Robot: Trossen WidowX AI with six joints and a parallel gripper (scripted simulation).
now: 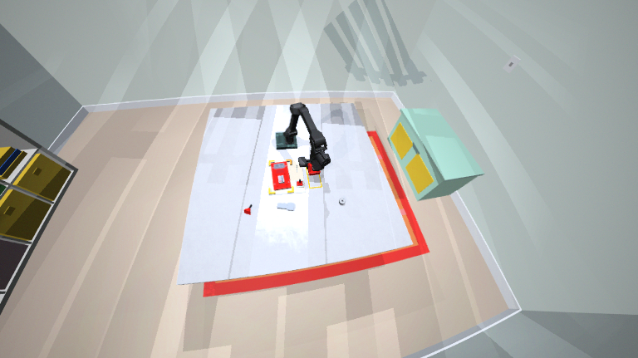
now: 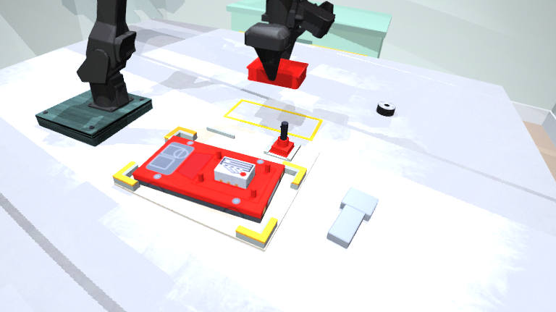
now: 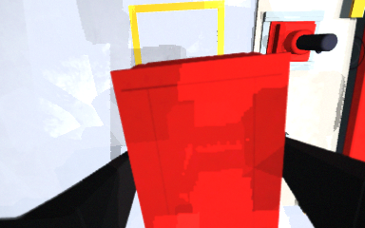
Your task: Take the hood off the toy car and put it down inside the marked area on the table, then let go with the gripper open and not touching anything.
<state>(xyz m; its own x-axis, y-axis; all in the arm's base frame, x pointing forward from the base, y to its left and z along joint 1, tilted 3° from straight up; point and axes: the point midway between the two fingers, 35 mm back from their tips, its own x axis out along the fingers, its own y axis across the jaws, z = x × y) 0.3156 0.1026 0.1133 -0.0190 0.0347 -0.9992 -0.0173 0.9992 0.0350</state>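
Right now the small base is 90 mm to the right of my gripper tip, 70 mm below it and 40 mm ahead of it. From my gripper tip the other things lie so: black wheel: 210 mm ahead, 150 mm to the left, 100 mm below; red hood: 10 mm above.
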